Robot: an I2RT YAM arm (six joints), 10 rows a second.
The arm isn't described. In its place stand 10 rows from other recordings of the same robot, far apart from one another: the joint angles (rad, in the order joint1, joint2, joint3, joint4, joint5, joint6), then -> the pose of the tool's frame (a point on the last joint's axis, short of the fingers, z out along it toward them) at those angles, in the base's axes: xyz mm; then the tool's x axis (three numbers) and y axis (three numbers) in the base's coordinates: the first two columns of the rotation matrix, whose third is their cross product.
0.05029 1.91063 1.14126 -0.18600 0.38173 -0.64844 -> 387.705, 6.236, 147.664, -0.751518, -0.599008, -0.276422, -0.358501, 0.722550, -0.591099
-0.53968 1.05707 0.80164 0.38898 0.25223 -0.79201 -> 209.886, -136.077, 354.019, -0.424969, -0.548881, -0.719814, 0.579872, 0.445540, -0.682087
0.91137 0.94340 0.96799 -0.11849 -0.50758 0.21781 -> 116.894, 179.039, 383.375, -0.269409, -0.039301, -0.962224, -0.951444, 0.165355, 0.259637
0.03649 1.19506 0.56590 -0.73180 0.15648 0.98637 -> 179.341, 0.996, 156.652, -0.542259, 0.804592, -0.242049, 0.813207, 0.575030, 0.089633
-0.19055 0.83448 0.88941 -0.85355 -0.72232 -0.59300 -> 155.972, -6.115, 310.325, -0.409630, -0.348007, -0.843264, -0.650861, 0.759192, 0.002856
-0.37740 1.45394 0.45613 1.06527 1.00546 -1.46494 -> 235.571, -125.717, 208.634, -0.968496, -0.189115, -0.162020, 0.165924, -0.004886, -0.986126
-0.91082 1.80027 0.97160 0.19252 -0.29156 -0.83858 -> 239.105, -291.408, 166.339, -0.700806, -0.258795, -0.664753, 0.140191, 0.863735, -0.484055
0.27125 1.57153 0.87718 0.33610 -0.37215 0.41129 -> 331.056, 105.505, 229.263, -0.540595, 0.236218, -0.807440, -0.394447, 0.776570, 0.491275
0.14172 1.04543 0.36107 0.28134 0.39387 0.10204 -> 213.456, 16.655, 191.589, -0.363934, 0.043091, -0.930428, 0.257458, 0.964664, -0.056027
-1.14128 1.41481 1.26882 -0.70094 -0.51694 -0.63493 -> 140.765, -265.072, 319.385, -0.639145, 0.157213, -0.752846, 0.341537, 0.935087, -0.094686
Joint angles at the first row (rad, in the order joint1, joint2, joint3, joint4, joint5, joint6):
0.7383 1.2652 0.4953 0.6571 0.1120 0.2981
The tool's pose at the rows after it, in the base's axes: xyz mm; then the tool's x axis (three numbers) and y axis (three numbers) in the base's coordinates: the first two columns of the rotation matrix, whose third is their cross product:
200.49, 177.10, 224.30, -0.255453, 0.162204, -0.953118, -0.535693, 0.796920, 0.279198
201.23, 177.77, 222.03, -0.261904, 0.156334, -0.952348, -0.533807, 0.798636, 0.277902
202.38, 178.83, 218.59, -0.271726, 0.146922, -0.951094, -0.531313, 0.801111, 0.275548
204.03, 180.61, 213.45, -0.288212, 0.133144, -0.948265, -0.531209, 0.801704, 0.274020
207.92, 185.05, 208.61, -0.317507, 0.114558, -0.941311, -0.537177, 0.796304, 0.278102
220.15, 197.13, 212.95, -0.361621, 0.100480, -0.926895, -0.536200, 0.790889, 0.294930
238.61, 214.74, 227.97, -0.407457, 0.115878, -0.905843, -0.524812, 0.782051, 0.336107
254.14, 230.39, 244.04, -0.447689, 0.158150, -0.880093, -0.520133, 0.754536, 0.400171
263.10, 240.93, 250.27, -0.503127, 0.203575, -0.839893, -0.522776, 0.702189, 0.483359
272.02, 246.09, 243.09, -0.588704, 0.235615, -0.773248, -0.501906, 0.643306, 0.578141
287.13, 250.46, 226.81, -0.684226, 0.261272, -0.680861, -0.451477, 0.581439, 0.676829
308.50, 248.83, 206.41, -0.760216, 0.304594, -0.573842, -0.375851, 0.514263, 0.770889
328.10, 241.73, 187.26, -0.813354, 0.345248, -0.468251, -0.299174, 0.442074, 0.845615
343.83, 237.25, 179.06, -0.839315, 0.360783, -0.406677, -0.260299, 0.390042, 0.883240
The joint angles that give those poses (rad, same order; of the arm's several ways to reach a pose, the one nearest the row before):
0.7383 1.2701 0.4954 0.6571 0.1116 0.2981
0.7383 1.2792 0.4953 0.6571 0.1116 0.2981
0.7383 1.2934 0.4957 0.6567 0.1112 0.2977
0.7383 1.3151 0.4969 0.6563 0.1055 0.2985
0.7384 1.3494 0.5140 0.6422 0.0868 0.3042
0.7383 1.4040 0.5972 0.5720 0.0669 0.3241
0.7384 1.4693 0.7338 0.4744 0.0502 0.3687
0.7383 1.5246 0.8543 0.4118 0.0185 0.4316
0.7372 1.5673 0.9188 0.3988 -0.0425 0.5114
0.7231 1.6169 0.9455 0.4057 -0.1272 0.6075
0.6964 1.6981 0.9741 0.4328 -0.2256 0.7155
0.6502 1.7954 0.9997 0.4999 -0.3229 0.8345
0.5999 1.8809 1.0145 0.5827 -0.4133 0.9485
0.5648 1.9388 1.0470 0.6258 -0.4782 1.0145

